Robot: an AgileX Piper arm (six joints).
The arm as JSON. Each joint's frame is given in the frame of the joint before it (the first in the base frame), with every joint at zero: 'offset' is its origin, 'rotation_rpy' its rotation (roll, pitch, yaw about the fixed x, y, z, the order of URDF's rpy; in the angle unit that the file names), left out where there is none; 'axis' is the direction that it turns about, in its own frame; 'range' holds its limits. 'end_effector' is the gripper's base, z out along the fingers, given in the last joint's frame.
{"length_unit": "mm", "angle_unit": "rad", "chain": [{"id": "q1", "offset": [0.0, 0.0, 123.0], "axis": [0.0, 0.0, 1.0], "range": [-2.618, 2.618]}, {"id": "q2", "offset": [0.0, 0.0, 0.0], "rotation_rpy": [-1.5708, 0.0, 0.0], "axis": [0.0, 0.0, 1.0], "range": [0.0, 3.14]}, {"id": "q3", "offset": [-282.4, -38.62, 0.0], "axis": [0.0, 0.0, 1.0], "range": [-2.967, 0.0]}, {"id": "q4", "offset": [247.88, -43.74, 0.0], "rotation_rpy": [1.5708, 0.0, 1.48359], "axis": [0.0, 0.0, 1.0], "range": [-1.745, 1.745]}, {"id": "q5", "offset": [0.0, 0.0, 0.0], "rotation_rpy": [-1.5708, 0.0, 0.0], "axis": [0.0, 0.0, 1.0], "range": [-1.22, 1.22]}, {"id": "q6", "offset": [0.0, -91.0, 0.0], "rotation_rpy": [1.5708, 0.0, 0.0], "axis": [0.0, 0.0, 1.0], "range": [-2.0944, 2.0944]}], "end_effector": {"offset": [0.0, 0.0, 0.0]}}
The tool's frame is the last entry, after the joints.
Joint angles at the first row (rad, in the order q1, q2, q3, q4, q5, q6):
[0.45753, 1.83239, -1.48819, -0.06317, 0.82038, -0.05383]
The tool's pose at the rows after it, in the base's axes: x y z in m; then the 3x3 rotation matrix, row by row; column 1 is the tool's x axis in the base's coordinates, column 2 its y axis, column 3 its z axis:
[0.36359 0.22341 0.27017], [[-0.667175 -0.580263 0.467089], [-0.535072 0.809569 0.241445], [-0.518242 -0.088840 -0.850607]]
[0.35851 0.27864 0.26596], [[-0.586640 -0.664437 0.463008], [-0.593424 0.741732 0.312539], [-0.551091 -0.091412 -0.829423]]
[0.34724 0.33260 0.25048], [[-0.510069 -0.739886 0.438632], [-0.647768 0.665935 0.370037], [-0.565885 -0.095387 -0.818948]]
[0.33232 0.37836 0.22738], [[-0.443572 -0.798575 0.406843], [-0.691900 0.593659 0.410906], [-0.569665 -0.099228 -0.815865]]
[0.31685 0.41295 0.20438], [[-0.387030 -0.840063 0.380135], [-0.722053 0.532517 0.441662], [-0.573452 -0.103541 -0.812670]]
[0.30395 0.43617 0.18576], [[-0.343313 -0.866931 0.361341], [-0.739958 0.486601 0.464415], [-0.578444 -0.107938 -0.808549]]
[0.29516 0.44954 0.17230], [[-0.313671 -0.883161 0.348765], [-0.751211 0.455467 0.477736], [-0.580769 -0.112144 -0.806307]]
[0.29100 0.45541 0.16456], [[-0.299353 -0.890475 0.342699], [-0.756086 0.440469 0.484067], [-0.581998 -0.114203 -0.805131]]
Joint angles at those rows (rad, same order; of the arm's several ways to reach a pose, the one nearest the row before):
[0.56030, 1.90484, -1.61250, -0.06011, 0.81446, -0.05767]
[0.66912, 1.99998, -1.73669, -0.05842, 0.80416, -0.06129]
[0.77154, 2.10879, -1.85174, -0.05705, 0.79173, -0.06890]
[0.85705, 2.21510, -1.94509, -0.05519, 0.77323, -0.07851]
[0.92269, 2.30304, -2.01347, -0.05358, 0.74800, -0.08847]
[0.96807, 2.36630, -2.05721, -0.05210, 0.72128, -0.09803]
[0.99532, 2.40567, -2.07838, -0.05065, 0.69916, -0.10750]
[1.00746, 2.42485, -2.08427, -0.04948, 0.68379, -0.11294]

